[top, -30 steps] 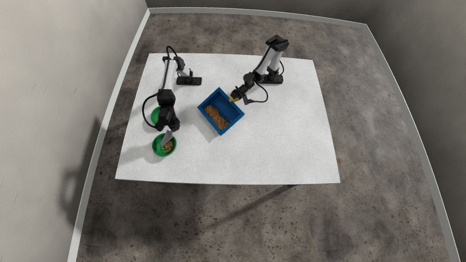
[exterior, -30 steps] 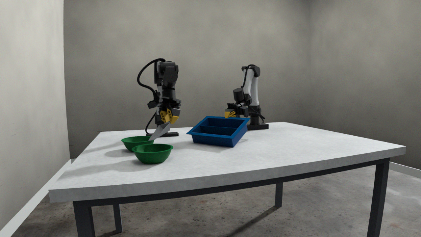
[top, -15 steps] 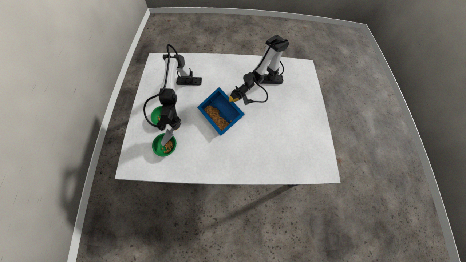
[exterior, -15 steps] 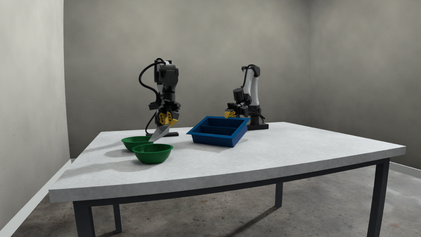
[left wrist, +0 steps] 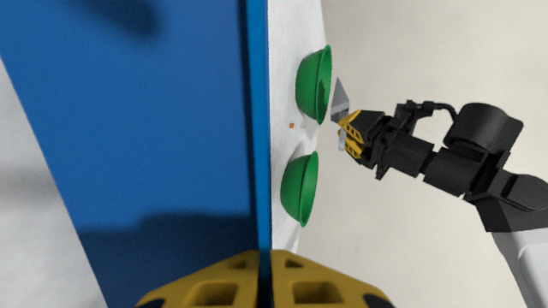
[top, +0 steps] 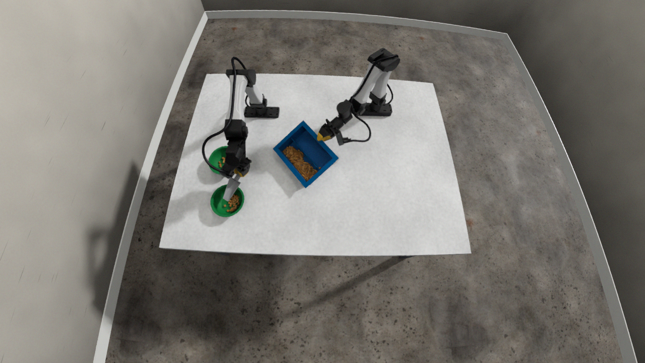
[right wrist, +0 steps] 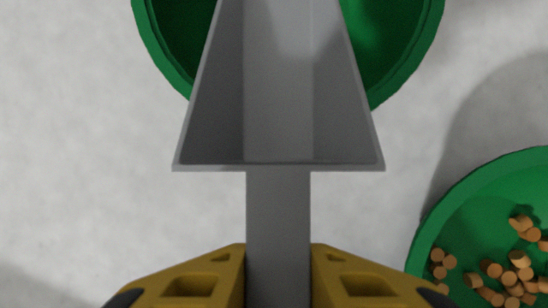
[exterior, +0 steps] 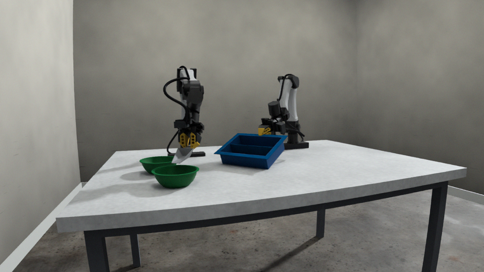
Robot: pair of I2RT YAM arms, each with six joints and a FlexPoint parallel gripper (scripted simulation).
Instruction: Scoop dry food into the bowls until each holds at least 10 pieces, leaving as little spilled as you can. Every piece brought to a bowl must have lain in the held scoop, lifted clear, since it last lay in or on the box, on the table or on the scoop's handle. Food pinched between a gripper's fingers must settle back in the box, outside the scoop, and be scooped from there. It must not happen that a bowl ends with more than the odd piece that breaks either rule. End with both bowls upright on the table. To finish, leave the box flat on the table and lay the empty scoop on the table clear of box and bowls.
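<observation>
The blue box lies 50 mm ahead of my left hand, 70 mm to the right of it and 50 mm below it. From my left hand the other things lie so: grey scoop 200 mm ahead, 400 mm to the right, 30 mm below.
</observation>
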